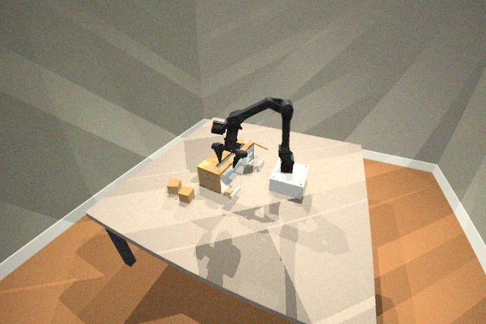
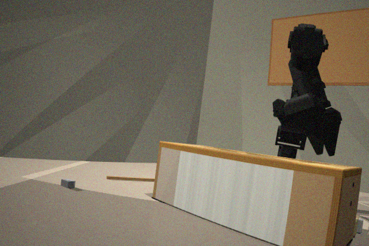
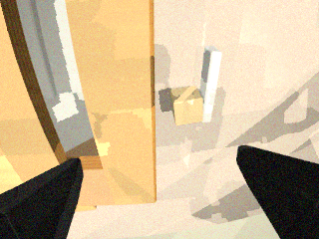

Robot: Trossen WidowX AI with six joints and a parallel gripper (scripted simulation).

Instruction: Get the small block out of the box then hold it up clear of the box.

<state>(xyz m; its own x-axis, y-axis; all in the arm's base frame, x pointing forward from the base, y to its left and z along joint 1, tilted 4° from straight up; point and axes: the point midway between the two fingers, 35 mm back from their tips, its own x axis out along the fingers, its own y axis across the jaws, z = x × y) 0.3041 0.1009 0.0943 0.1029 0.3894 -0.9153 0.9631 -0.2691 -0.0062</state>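
Right now the tan block is 3 cm behind my gripper tip, 6 cm to the left of it and 13 cm below it. Round my gripper tip: grey block: 17 cm ahead, 50 cm to the right, 14 cm below; then wooden box: 13 cm to the right, 8 cm below; then thin wooden stick: 8 cm behind, 49 cm to the right, 14 cm below.
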